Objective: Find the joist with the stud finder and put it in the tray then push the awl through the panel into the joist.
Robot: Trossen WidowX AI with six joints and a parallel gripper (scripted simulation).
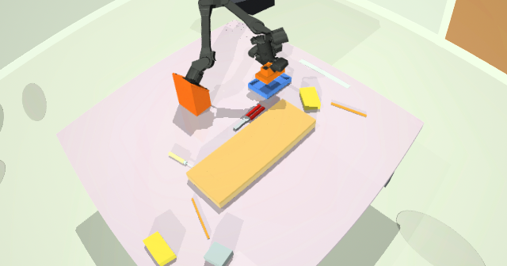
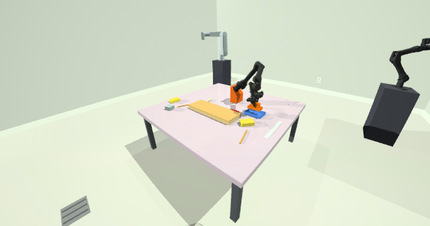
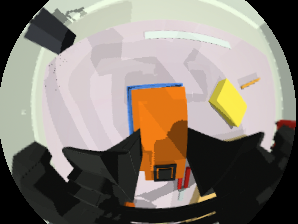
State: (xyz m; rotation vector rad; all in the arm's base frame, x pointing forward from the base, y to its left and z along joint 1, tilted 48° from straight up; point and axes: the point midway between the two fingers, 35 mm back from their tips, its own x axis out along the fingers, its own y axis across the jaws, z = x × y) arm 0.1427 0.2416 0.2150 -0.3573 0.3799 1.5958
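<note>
Right now my gripper tip is 1 cm to the left of the blue tray and 7 cm above it. From my gripper tip the other things lie so: white strip: 13 cm ahead, 24 cm to the left, 8 cm below; then awl: 6 cm ahead, 56 cm to the right, 8 cm below; then orange stud finder: 2 cm to the right, 2 cm above.
</note>
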